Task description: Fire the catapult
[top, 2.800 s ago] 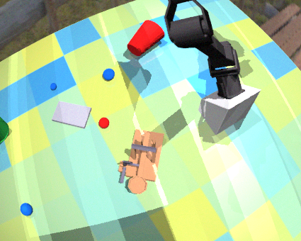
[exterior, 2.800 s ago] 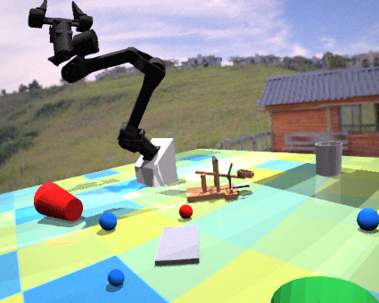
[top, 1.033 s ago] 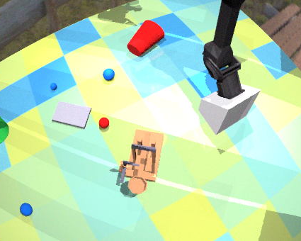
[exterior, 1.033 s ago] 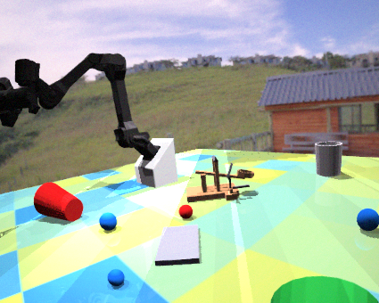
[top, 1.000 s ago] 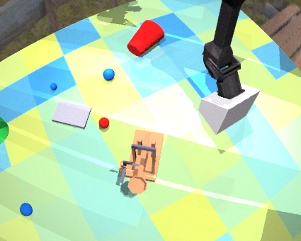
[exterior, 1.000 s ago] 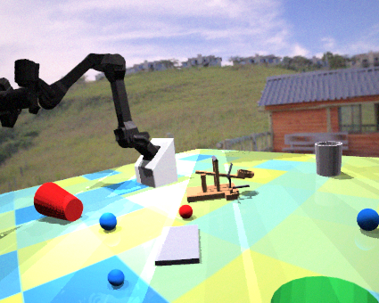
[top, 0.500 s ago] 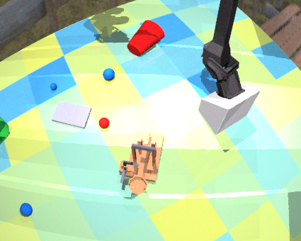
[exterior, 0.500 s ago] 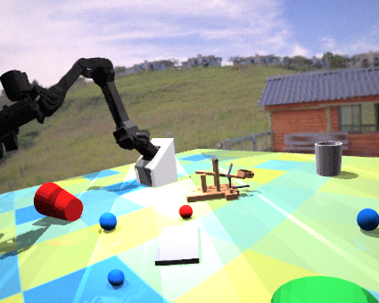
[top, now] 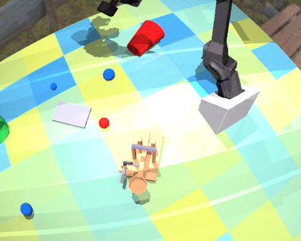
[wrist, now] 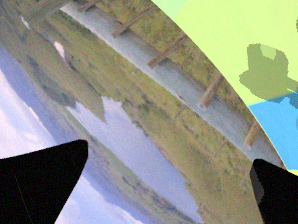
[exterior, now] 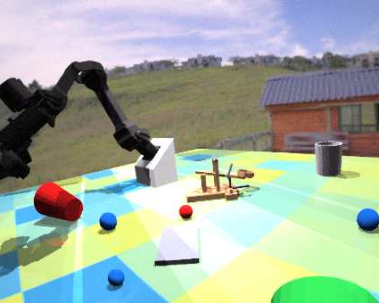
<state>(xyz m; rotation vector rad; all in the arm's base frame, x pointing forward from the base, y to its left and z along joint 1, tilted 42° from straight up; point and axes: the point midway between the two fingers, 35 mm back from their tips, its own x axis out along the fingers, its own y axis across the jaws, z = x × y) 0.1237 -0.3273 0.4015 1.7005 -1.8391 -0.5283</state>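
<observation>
Now: gripper tip 170 mm short of the catapult frame, 560 mm to the right of it and 80 mm above it. Round my gripper tip: wooden catapult: 200 mm ahead, 570 mm to the left, 110 mm below; red ball: 220 mm ahead, 410 mm to the left, 150 mm below; flat grey plate: 300 mm ahead, 320 mm to the left, 160 mm below.
</observation>
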